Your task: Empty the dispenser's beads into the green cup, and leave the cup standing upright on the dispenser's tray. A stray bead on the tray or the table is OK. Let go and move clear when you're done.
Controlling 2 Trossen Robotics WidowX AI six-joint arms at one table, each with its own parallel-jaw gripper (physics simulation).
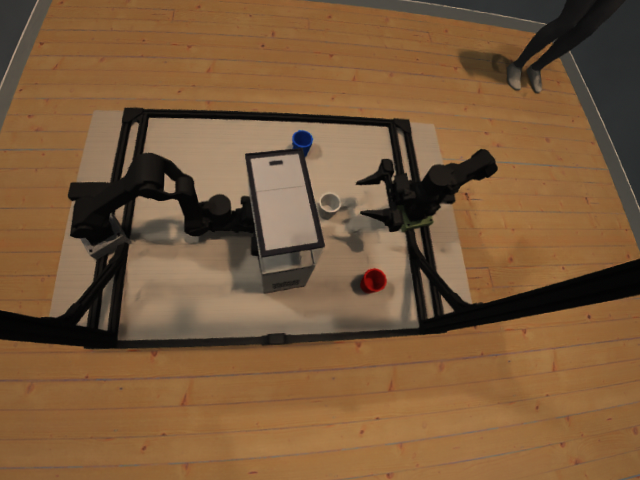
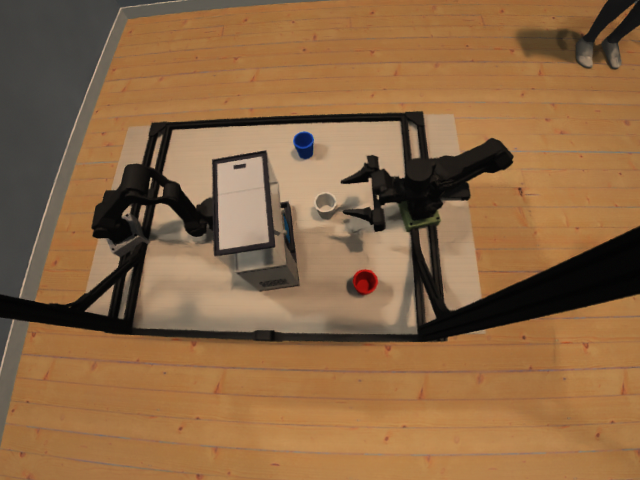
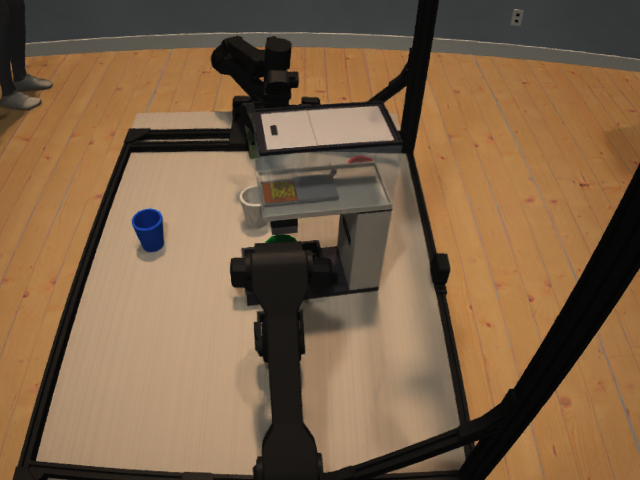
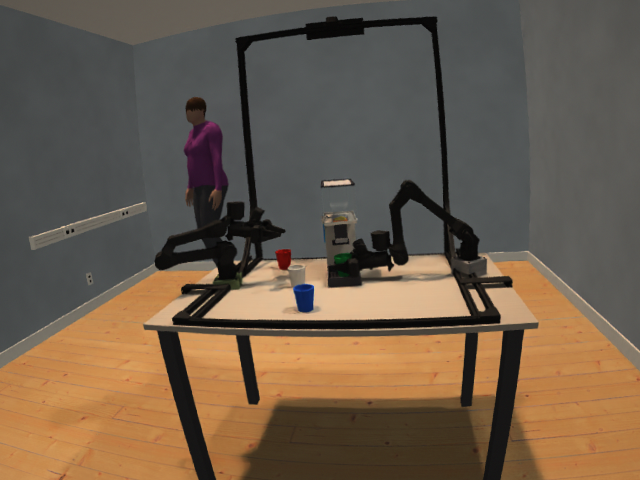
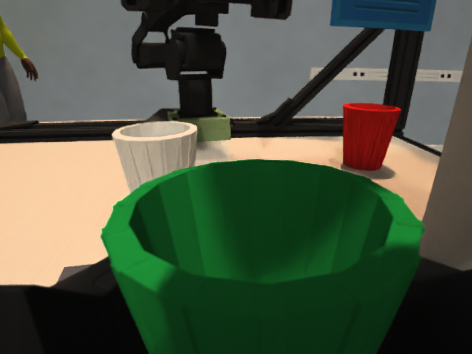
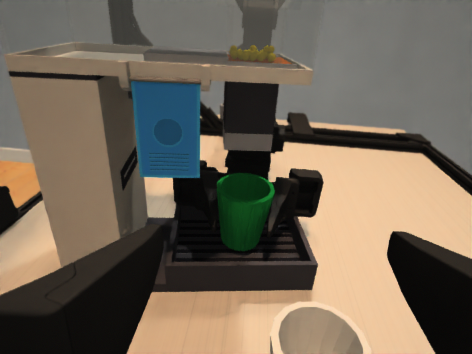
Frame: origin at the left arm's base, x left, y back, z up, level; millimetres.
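Seen in the pictures: left gripper, fingertip midpoint: [image 4: 333,264] [image 5: 244,232] [image 6: 241,232]; right gripper, fingertip midpoint: [image 1: 358,197] [image 2: 341,196] [image 4: 283,232] [image 6: 274,239]; left arm's base, origin of the base link: [image 1: 98,231] [image 2: 120,232] [image 4: 469,257]; right arm's base, origin of the base link: [image 1: 415,211] [image 2: 420,209] [image 4: 227,276] [image 5: 196,114].
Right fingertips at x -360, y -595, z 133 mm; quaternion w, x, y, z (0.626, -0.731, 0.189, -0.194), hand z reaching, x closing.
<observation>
Offsets run from my right fingertips to a thing's top centre. "spot": to the spot under its first point.
The dispenser {dz +168, dx +57, dy +205 mm} [image 1: 286,217] [image 2: 242,217] [image 3: 364,253] [image 6: 80,160] stands mid-table. Yellow beads {spot: dz +42, dx +106, dy +192 mm} [image 3: 283,190] [image 6: 252,53] lie in its upper hopper above the black spout {spot: dz -6, dx +94, dy +166 mm} [image 6: 250,110]. A blue panel {dz +27, dx +14, dy +161 mm} [image 6: 167,160] [image 5: 382,15] hangs on its side. The green cup {dz -98, dx +109, dy +188 mm} [image 4: 342,264] [image 5: 265,310] [image 6: 242,215] is upright below the spout, at the dispenser's tray {spot: dz -174, dx +77, dy +133 mm} [image 6: 240,276]; no beads show inside, its bottom is hidden. My left gripper [image 6: 241,232] is shut on the green cup. My right gripper [image 1: 359,197] [image 2: 343,196] is open and empty, raised beyond the white cup, facing the dispenser.
A white cup {dz -120, dx +66, dy +15 mm} [image 1: 329,203] [image 3: 253,209] [image 6: 320,332] stands between the tray and my right gripper. A red cup {dz -120, dx -192, dy +57 mm} [image 1: 373,280] [image 2: 364,282] [image 5: 369,137] and a blue cup {dz -120, dx +291, dy -50 mm} [image 1: 302,140] [image 3: 149,232] [image 4: 304,298] stand farther off on opposite sides. A black frame [image 1: 273,117] borders the table.
</observation>
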